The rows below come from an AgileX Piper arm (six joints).
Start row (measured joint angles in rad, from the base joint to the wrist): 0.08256 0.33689 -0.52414 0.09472 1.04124 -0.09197
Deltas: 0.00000 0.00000 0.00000 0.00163 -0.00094 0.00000; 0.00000 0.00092 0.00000 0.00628 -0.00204 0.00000; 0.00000 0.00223 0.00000 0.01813 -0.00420 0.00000; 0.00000 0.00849 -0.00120 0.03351 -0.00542 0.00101; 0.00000 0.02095 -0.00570 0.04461 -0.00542 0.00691; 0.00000 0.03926 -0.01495 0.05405 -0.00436 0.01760; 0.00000 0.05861 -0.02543 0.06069 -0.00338 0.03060; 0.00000 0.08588 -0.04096 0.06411 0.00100 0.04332; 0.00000 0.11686 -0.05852 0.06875 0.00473 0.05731
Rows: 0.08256 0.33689 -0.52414 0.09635 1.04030 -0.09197; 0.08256 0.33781 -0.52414 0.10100 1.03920 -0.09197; 0.08256 0.33912 -0.52414 0.11285 1.03704 -0.09197; 0.08256 0.34538 -0.52534 0.12823 1.03582 -0.09096; 0.08256 0.35784 -0.52984 0.13933 1.03582 -0.08506; 0.08256 0.37615 -0.53909 0.14877 1.03688 -0.07437; 0.08256 0.39550 -0.54957 0.15541 1.03786 -0.06137; 0.08256 0.42277 -0.56510 0.15883 1.04224 -0.04865; 0.08256 0.45375 -0.58266 0.16347 1.04597 -0.03466
